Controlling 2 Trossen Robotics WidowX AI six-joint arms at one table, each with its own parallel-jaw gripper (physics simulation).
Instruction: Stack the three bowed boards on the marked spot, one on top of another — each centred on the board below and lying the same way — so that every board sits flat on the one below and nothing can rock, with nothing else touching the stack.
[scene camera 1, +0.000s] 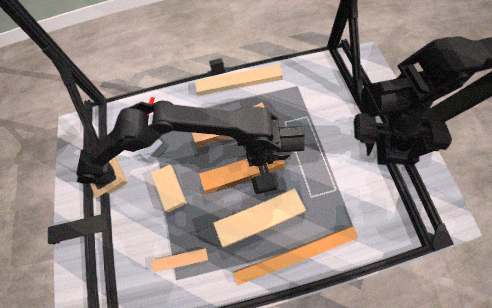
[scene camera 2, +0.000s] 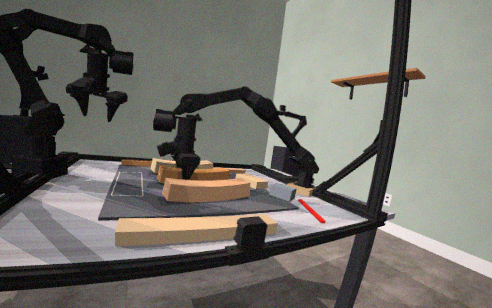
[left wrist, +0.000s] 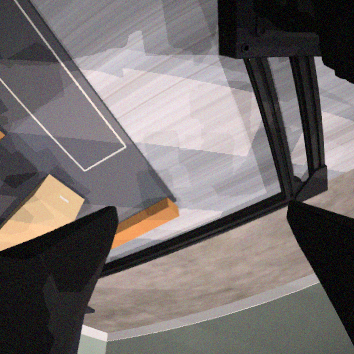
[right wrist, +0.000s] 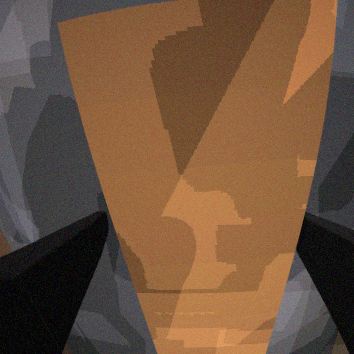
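Seen in the pictures: left gripper, between the fingertips: (scene camera 1: 387, 156) (scene camera 2: 97, 118) (left wrist: 202, 212); right gripper, between the fingertips: (scene camera 1: 257, 167) (right wrist: 198, 219); left arm's base, origin of its link: (scene camera 1: 401, 143) (scene camera 2: 41, 156); right arm's base, origin of its link: (scene camera 1: 104, 175) (scene camera 2: 303, 185).
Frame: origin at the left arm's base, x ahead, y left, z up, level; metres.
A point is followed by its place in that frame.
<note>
The orange bowed board (scene camera 1: 215, 181) @(y 0.178, x 0.518, z -0.004 m) (right wrist: 200, 125) @(y 0.088, x 0.368, z -0.003 m) lies on the dark mat between the salmon bowed board (scene camera 1: 205, 141) @(y 0.057, x 0.573, z -0.016 m) (scene camera 2: 207, 191) @(y -0.041, x 0.506, z -0.022 m) and the pale bowed board (scene camera 1: 260, 217) @(y 0.258, x 0.384, z -0.009 m) (left wrist: 35, 215) @(y 0.212, x 0.326, z -0.006 m). My right gripper (scene camera 1: 265, 174) (scene camera 2: 187, 169) (right wrist: 198, 219) @(y 0.110, x 0.411, z -0.043 m) is open and low over the orange board, one finger at each long side; whether they touch it cannot be told. The marked spot's white outline (scene camera 1: 322, 193) @(y 0.162, x 0.217, z -0.051 m) (scene camera 2: 143, 184) @(y 0.041, x 0.308, z -0.051 m) (left wrist: 105, 158) @(y 0.162, x 0.211, z -0.051 m) has no board on it. My left gripper (scene camera 2: 97, 116) @(y 0.105, x 0.106, z 0.125 m) (left wrist: 202, 212) @(y 0.105, x 0.106, z 0.125 m) is open and empty, high up at the right in scene camera 1. The right arm partly hides the salmon board there.
A long pale board (scene camera 1: 240, 82) @(y -0.182, x 0.505, z -0.033 m) (scene camera 2: 175, 232) @(y -0.243, x 0.469, z -0.037 m) lies behind the mat, a long orange board (scene camera 1: 300, 255) @(y 0.339, x 0.269, z -0.033 m) (left wrist: 150, 222) @(y 0.282, x 0.169, z -0.031 m) along its front edge. A short pale block (scene camera 1: 170, 189) @(y 0.213, x 0.647, z -0.024 m), an orange strip (scene camera 1: 180, 260) @(y 0.396, x 0.579, z -0.036 m), a grey block (scene camera 2: 281, 191) @(y 0.056, x 0.734, z -0.027 m) and a red stick (scene camera 2: 311, 211) @(y -0.036, x 0.804, z -0.053 m) lie on the arm's side.
</note>
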